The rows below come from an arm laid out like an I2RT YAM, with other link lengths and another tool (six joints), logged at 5 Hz.
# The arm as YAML. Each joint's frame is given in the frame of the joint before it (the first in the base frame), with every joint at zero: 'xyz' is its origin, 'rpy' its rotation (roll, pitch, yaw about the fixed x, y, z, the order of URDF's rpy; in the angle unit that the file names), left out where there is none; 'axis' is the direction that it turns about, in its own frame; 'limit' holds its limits. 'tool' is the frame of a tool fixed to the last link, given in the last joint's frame.
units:
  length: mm
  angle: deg
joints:
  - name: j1
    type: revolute
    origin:
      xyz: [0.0, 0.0, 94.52]
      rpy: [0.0, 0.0, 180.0]
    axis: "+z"
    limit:
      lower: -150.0
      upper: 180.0
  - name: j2
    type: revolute
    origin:
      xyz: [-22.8, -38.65, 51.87]
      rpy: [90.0, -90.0, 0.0]
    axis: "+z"
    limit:
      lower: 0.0
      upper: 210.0
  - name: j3
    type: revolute
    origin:
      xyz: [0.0, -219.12, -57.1]
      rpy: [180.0, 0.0, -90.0]
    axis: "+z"
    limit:
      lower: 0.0
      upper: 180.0
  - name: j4
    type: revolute
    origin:
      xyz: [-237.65, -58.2, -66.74]
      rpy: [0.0, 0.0, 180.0]
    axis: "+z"
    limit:
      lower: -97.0
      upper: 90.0
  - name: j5
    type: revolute
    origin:
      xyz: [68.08, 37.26, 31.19]
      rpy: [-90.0, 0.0, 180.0]
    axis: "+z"
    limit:
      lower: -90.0
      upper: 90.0
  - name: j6
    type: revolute
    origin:
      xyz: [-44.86, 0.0, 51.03]
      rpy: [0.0, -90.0, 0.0]
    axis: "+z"
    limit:
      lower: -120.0
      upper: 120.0
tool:
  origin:
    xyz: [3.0, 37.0, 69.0]
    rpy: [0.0, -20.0, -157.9]
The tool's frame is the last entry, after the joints.
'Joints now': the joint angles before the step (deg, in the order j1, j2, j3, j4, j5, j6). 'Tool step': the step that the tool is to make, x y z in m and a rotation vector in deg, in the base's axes. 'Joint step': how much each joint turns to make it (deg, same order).
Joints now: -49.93 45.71 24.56 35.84 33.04 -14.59
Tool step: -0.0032 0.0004 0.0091 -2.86 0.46 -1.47
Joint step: -0.01 -0.19 -0.12 3.49 0.78 -3.01
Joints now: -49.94 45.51 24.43 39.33 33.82 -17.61
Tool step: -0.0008 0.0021 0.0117 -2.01 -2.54 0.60
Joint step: -0.05 -0.41 0.50 1.71 -0.39 1.00
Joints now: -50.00 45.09 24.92 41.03 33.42 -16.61
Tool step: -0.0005 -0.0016 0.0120 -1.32 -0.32 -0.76
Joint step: -0.08 0.66 1.93 0.48 0.41 -0.97
